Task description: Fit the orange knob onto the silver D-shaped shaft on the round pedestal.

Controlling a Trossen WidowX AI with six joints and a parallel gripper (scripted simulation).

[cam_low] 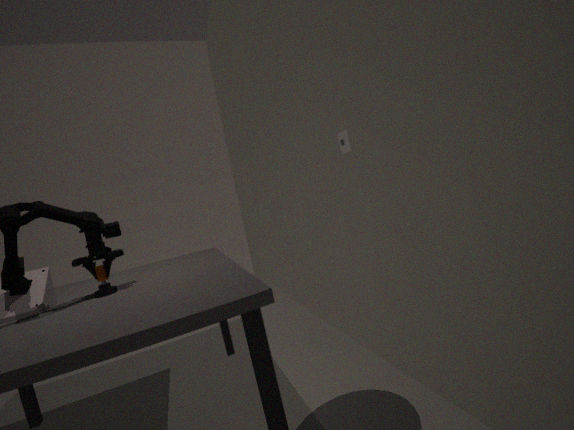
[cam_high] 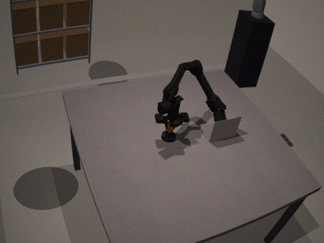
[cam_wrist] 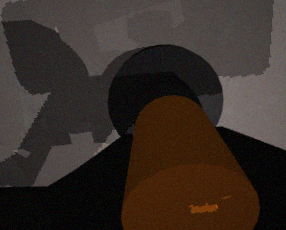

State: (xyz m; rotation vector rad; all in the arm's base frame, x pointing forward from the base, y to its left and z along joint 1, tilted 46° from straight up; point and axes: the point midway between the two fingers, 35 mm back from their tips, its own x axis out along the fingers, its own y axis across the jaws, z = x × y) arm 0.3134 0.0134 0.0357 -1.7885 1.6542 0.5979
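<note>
Now: the orange knob 30 mm above my gripper tip. Also, from my gripper tip: round black pedestal: 40 mm below.
</note>
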